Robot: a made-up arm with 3 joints. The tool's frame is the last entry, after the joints.
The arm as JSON. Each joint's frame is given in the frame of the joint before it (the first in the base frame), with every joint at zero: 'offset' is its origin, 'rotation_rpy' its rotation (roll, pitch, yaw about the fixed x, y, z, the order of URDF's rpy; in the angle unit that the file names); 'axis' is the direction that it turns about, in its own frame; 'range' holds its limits. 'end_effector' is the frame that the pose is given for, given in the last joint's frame.
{
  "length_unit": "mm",
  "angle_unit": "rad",
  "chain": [
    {
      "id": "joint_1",
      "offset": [
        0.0,
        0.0,
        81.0
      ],
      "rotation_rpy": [
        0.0,
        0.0,
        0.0
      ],
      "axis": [
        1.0,
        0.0,
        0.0
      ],
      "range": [
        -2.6,
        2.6
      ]
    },
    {
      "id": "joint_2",
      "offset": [
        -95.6,
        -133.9,
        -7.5
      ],
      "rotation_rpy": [
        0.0,
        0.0,
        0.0
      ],
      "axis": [
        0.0,
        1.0,
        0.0
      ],
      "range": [
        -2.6,
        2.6
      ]
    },
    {
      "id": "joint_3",
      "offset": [
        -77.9,
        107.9,
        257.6
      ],
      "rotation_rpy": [
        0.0,
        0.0,
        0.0
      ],
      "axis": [
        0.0,
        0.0,
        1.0
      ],
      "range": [
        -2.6,
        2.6
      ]
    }
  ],
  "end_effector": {
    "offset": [
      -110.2,
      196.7,
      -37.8
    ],
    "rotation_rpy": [
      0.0,
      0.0,
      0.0
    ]
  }
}
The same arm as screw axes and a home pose.
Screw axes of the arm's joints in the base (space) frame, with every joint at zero. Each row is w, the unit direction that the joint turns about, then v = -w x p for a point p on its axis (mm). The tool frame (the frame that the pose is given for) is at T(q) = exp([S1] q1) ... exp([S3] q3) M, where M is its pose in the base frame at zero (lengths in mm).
S1: w 1 0 0 v 0.0 81.0 0.0
S2: w 0 1 0 v -73.5 0.0 -95.6
S3: w 0 0 1 v -26.0 173.5 0.0
M: xyz -283.7 170.7 293.3 (mm) quaternion w x y z 1 0 0 0
Joint limits (deg, base to tool): -148.97..148.97 -148.97..148.97 -148.97..148.97

